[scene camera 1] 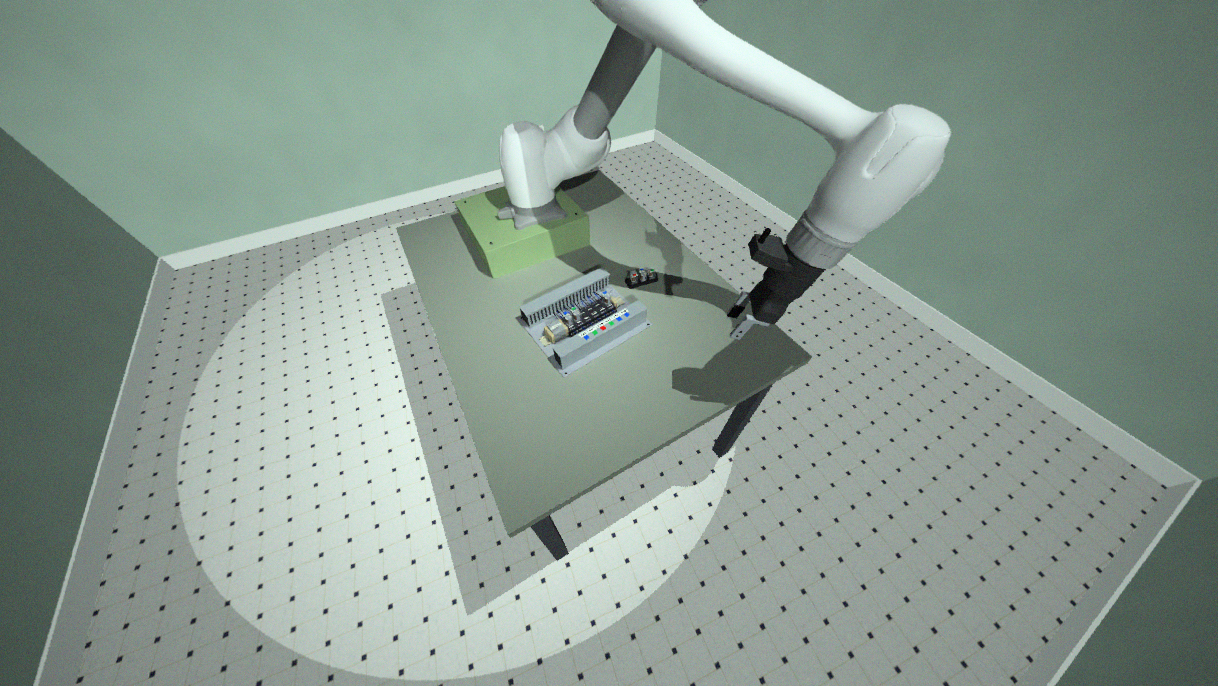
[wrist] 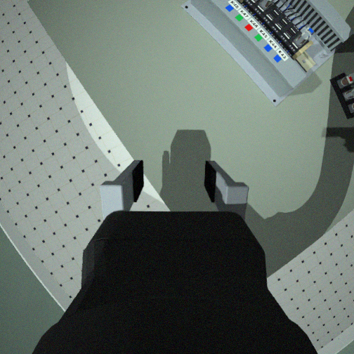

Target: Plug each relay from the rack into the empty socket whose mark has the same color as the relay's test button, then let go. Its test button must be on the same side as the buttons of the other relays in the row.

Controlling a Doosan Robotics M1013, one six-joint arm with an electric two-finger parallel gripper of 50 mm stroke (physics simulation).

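Places are measured from the arm's base along level axes (x ahead, y left, z up), in metres.
Pixels of known places: gripper, fingertip midpoint: (scene camera 1: 733, 326); arm's base at its link origin: (scene camera 1: 535, 211).
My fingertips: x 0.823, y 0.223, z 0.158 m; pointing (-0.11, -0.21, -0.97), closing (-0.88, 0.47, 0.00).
Note:
For each thing: its top centre in the pictures, then the offset to it from my fingertips. "*": a spot on its surface instead. Level surfaces: height alone.
- black relay rack at a spot on its surface: (scene camera 1: 632, 282) * dy -0.014, dx -0.442, dz -0.247 m
- Slotted grey ducting at its top centre: (scene camera 1: 566, 289) dy -0.236, dx -0.449, dz -0.206 m
- table at its surface level: dz -0.269 m
My gripper (scene camera 1: 739, 316) (wrist: 173, 173) is open and empty, high above the table and away from the panel and rack. The black relay rack (scene camera 1: 631, 282) (wrist: 340, 101) stands beside the panel, cut off at the right edge in the wrist view; it holds several relays, one with a red button (wrist: 350, 79). The grey panel (scene camera 1: 600, 343) (wrist: 250, 55) carries a row of black sockets (scene camera 1: 594, 317) (wrist: 274, 22) with some clear relays in it. Blue, green and red marks run along it, including a red mark (wrist: 249, 27). Most button colors are too small to tell.
Slotted grey ducting (scene camera 1: 564, 298) (wrist: 325, 21) borders the socket row. The green robot base block (scene camera 1: 538, 247) stands behind the panel. The table (scene camera 1: 519, 443) (wrist: 150, 90) ends near my gripper, and its edge shows in the wrist view. The arm's shadow crosses the table.

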